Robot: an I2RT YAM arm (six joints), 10 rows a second.
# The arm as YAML. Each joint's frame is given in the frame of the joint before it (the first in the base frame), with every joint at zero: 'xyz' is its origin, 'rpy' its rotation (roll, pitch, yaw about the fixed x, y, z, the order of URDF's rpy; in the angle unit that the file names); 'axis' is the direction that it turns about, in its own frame. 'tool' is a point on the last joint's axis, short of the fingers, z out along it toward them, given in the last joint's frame.
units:
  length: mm
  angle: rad
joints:
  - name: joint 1
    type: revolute
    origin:
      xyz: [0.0, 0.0, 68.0]
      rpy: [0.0, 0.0, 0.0]
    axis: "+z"
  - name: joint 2
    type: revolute
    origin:
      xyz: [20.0, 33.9, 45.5]
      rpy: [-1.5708, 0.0, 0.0]
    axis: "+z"
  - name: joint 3
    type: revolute
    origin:
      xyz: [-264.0, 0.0, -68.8]
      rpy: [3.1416, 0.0, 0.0]
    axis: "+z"
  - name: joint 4
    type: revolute
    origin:
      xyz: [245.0, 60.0, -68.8]
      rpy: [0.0, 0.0, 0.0]
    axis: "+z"
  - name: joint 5
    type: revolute
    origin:
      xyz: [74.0, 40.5, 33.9]
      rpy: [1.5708, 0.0, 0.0]
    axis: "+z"
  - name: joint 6
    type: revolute
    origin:
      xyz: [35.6, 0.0, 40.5]
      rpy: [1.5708, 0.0, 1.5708]
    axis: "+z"
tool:
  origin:
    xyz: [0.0, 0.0, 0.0]
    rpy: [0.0, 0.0, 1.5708]
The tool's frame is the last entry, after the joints.
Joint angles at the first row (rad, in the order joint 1, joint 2, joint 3, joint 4, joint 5, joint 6):
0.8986, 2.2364, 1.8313, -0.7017, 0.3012, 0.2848
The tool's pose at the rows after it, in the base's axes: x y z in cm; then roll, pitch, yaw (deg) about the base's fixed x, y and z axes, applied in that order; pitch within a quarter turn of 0, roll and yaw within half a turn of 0:
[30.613, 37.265, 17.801, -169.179, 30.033, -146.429]
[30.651, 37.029, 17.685, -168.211, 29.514, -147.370]
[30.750, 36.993, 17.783, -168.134, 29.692, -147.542]
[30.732, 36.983, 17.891, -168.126, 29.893, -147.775]
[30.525, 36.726, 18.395, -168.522, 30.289, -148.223]
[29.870, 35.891, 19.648, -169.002, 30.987, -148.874]
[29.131, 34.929, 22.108, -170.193, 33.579, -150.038]
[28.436, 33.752, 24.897, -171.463, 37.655, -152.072]
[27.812, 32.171, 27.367, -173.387, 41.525, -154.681]
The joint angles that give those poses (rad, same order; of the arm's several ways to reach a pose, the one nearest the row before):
0.9077, 2.2562, 1.8454, -0.7135, 0.3401, 0.2947
0.9054, 2.2581, 1.8465, -0.7319, 0.3595, 0.3115
0.9035, 2.2581, 1.8499, -0.7330, 0.3622, 0.3122
0.9039, 2.2559, 1.8500, -0.7334, 0.3653, 0.3161
0.9039, 2.2356, 1.8355, -0.7326, 0.3641, 0.3218
0.9039, 2.1784, 1.7904, -0.7338, 0.3649, 0.3298
0.9039, 2.0983, 1.7542, -0.7322, 0.3691, 0.3386
0.9012, 2.0098, 1.7180, -0.7166, 0.3885, 0.3511
0.8905, 1.9179, 1.6703, -0.6922, 0.4000, 0.3603

